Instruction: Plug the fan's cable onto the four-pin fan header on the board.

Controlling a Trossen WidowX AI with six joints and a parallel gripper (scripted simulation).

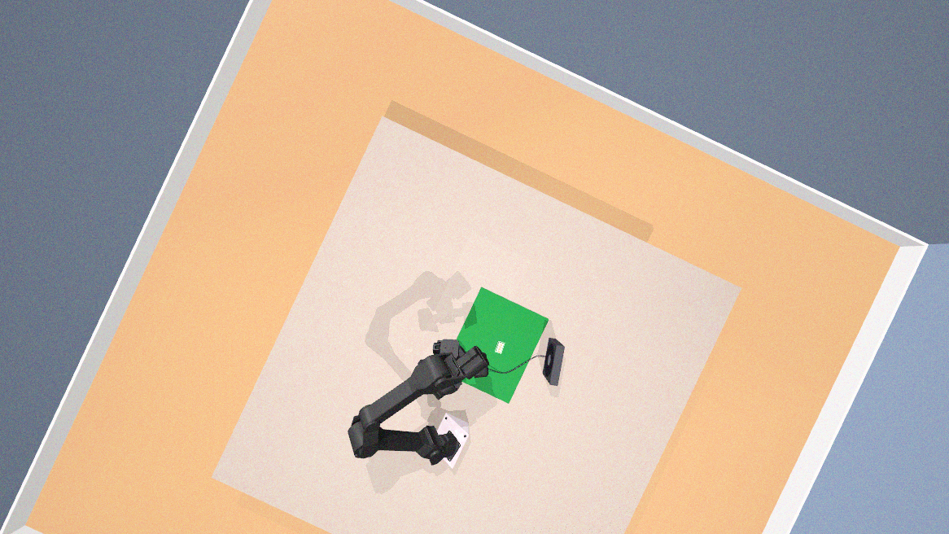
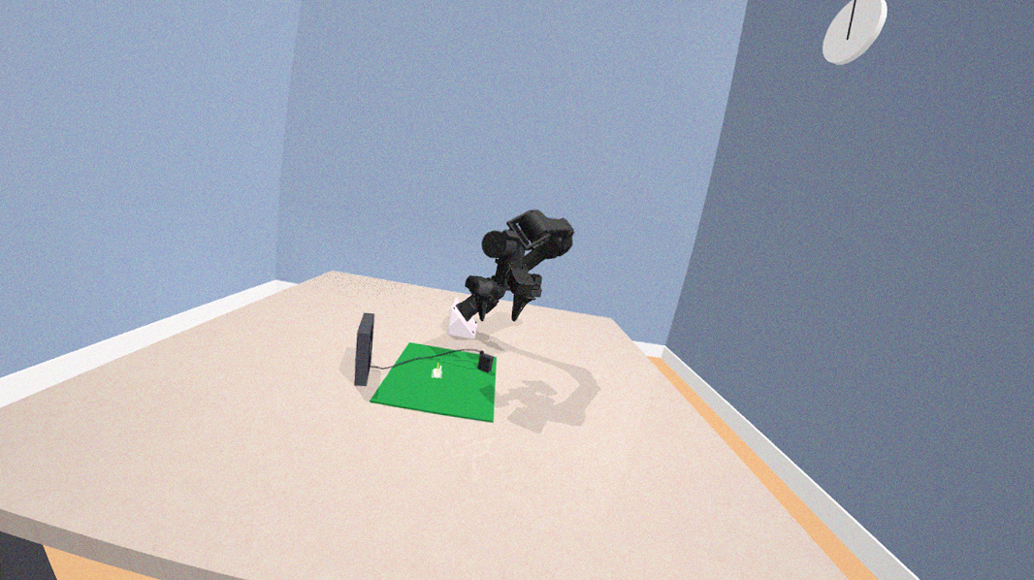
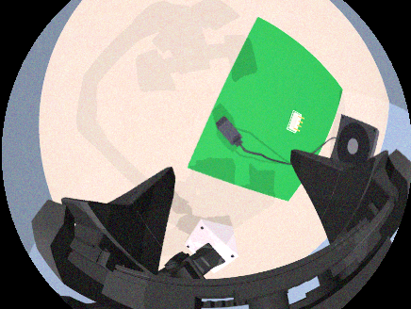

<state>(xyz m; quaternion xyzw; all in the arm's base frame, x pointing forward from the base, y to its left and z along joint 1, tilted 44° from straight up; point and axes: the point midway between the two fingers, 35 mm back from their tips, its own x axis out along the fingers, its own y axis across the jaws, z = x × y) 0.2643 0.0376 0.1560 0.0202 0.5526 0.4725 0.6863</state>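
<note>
Now: the dark plug 110 mm below my gripper tip, 10 mm to the right of it and 10 mm ahead of it. Round my gripper tip: white four-pin header: 140 mm below, 110 mm to the right, 80 mm ahead; green board: 150 mm below, 100 mm to the right, 80 mm ahead; black fan: 260 mm to the right, 140 mm ahead, 80 mm below.
</note>
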